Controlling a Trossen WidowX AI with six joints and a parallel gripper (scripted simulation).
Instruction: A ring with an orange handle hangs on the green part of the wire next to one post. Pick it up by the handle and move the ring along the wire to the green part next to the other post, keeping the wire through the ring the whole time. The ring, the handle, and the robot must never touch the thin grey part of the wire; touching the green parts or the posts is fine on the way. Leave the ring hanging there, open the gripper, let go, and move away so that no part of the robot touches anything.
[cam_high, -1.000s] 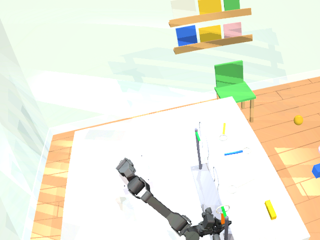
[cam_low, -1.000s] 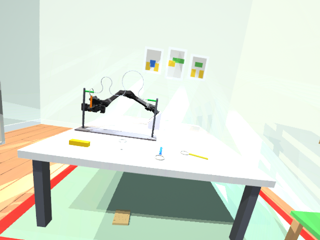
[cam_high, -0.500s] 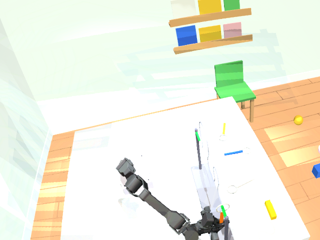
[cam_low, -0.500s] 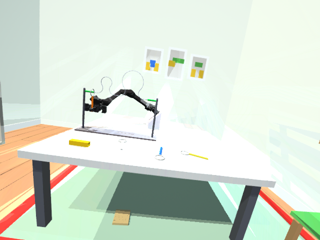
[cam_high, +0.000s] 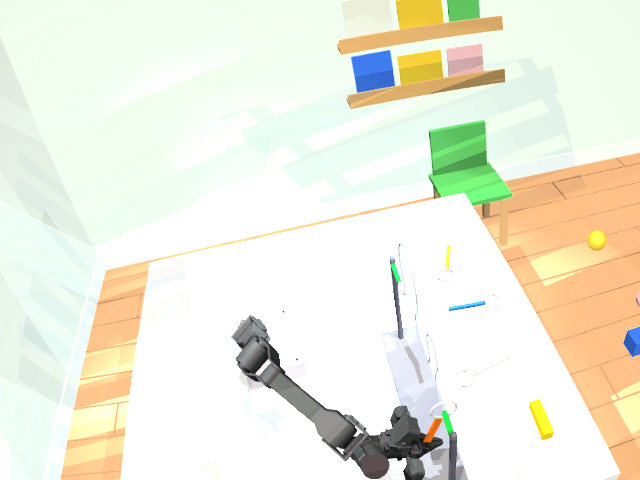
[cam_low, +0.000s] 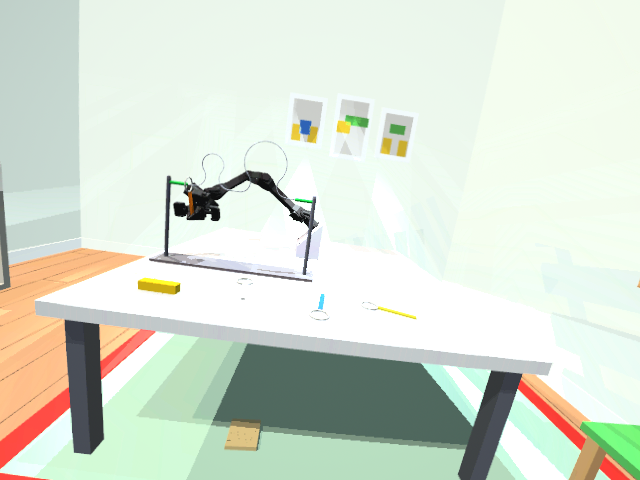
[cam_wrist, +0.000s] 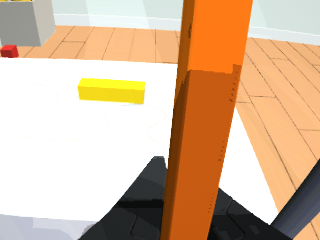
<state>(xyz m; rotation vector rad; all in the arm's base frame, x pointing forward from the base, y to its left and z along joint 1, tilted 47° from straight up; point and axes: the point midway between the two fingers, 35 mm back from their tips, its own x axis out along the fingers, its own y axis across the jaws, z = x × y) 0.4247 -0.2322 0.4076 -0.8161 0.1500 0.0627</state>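
Now: the orange-handled ring 1 cm behind my gripper tip and 9 cm above it. From my gripper tip the other things lie so: blue-handled ring 21 cm ahead, 57 cm to the left, 17 cm below; then yellow block 28 cm ahead, 10 cm to the left, 16 cm below; then white-handled ring 15 cm ahead, 31 cm to the left, 17 cm below.
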